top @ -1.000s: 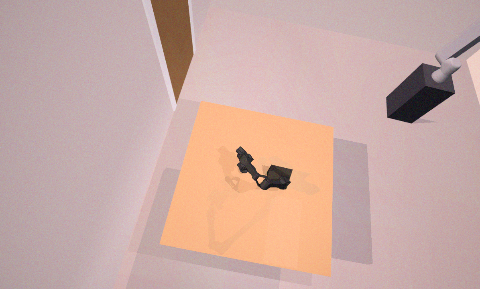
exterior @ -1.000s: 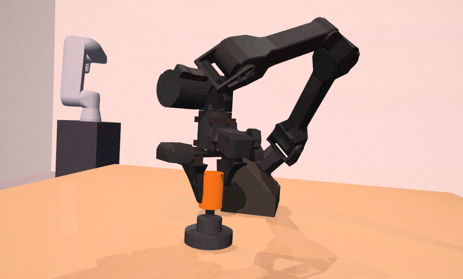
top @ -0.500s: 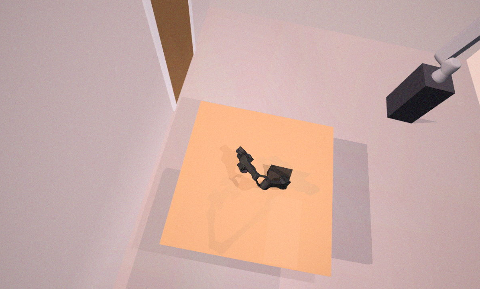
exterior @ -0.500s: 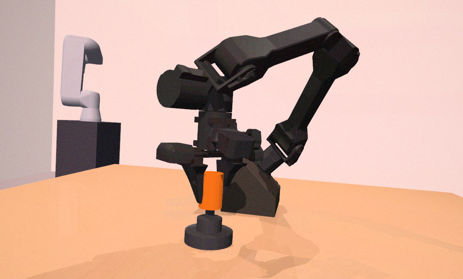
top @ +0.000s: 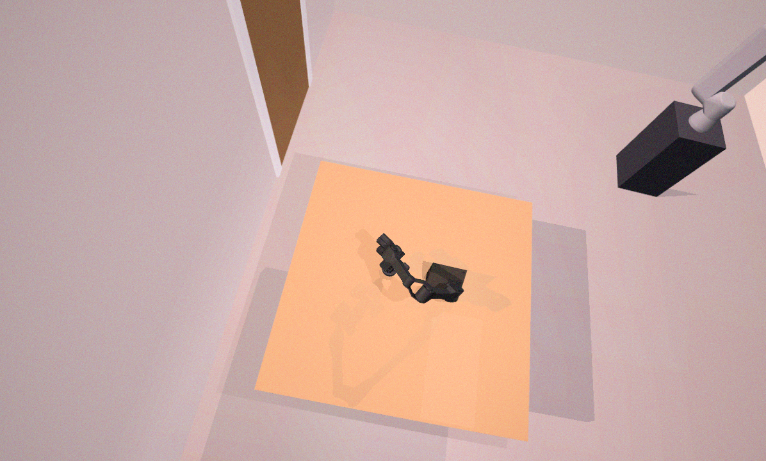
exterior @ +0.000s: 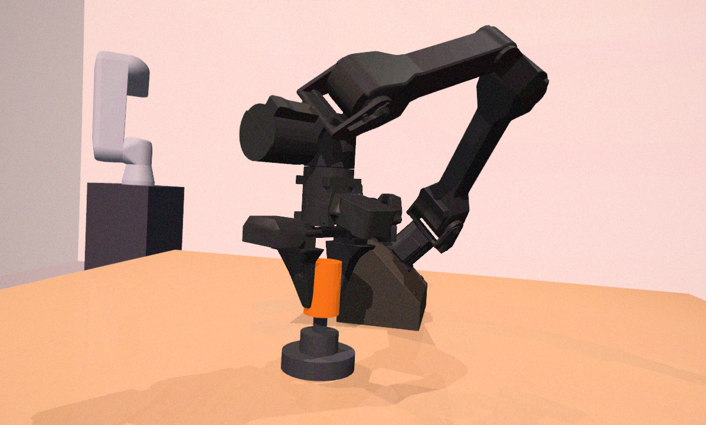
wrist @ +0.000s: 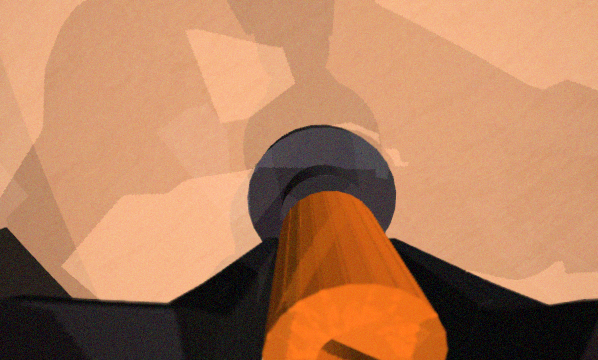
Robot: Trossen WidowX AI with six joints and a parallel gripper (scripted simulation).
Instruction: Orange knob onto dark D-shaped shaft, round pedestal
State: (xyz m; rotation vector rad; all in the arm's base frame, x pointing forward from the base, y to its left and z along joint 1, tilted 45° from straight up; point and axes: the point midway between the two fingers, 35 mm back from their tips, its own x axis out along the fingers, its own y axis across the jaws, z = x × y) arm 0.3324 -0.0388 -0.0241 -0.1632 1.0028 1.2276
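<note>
The orange knob is 2 cm above my gripper tip. The rest, counted from my gripper tip: round dark pedestal 4 cm below.
</note>
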